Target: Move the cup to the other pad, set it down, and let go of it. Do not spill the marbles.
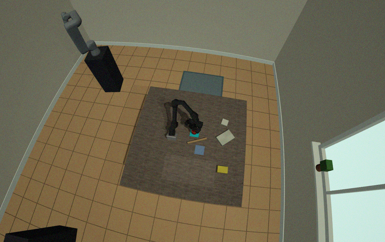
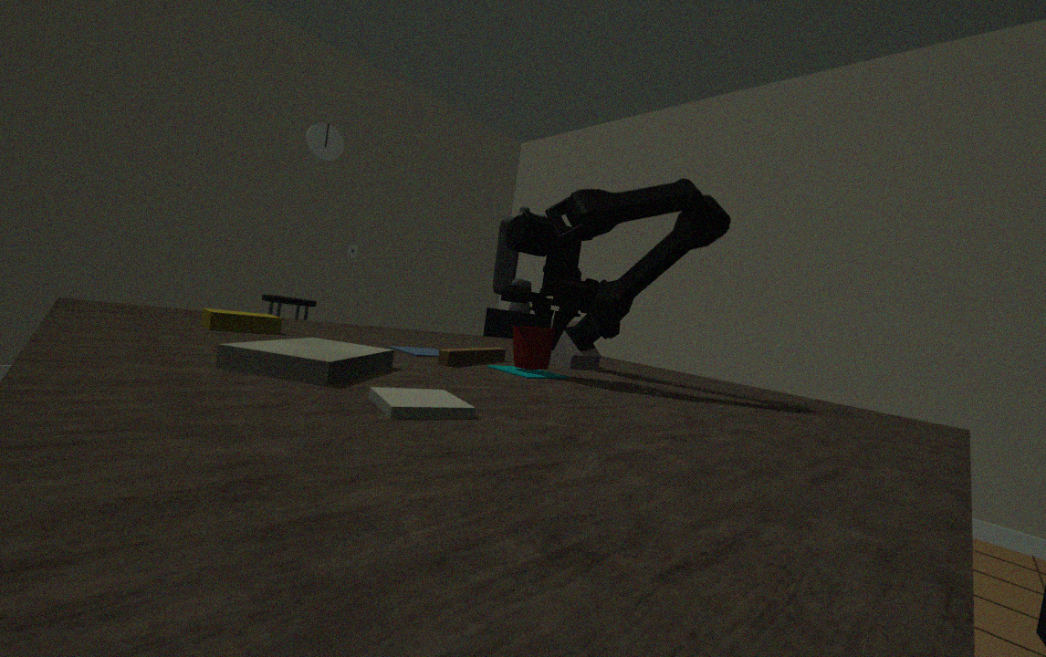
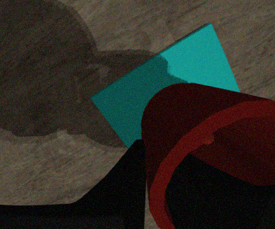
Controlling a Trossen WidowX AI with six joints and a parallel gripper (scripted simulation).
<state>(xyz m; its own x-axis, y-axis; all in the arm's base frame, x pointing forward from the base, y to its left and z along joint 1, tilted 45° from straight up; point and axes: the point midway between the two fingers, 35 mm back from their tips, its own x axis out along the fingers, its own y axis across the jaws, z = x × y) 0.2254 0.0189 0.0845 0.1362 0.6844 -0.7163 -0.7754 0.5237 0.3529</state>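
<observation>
The wooden stick lies 120 mm to the right of my gripper tip, 50 mm ahead of it and 40 mm below it. Round my gripper tip: red cup: 20 mm to the right, 20 mm ahead; then grey-blue pad: 230 mm to the right, 80 mm ahead, 50 mm below.
</observation>
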